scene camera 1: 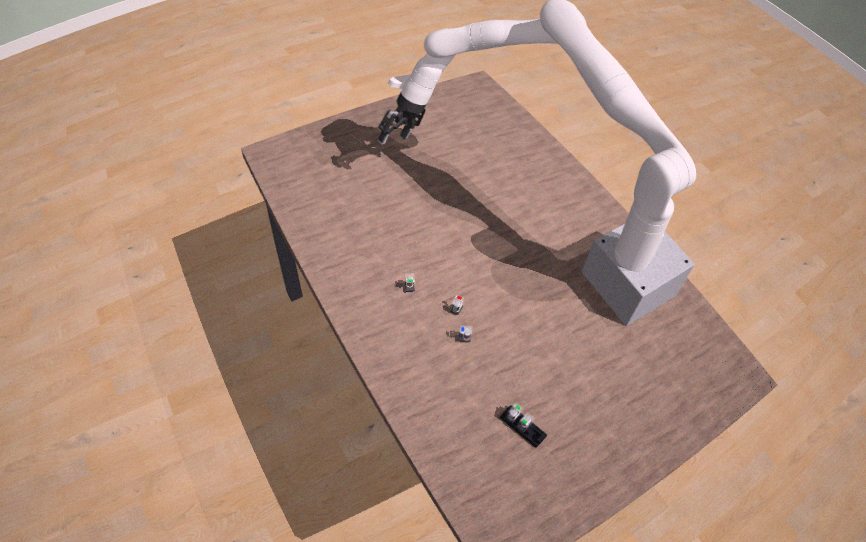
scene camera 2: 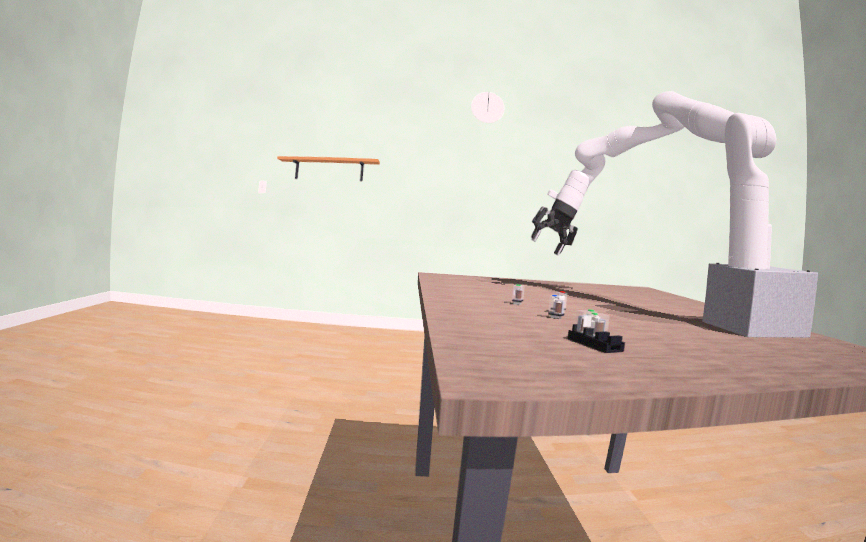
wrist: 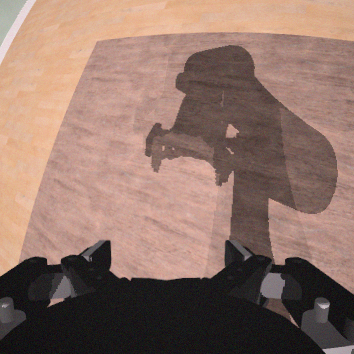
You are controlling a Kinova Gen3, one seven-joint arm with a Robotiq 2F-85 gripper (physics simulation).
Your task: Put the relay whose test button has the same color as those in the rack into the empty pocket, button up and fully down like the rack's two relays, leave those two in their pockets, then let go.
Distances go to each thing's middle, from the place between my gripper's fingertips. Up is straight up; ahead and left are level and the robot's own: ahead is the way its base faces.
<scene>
I see my gripper 5 cm short of the black rack (scene camera 2: pixel 603 342), 82 cm to the right of it and 11 cm above it.
</scene>
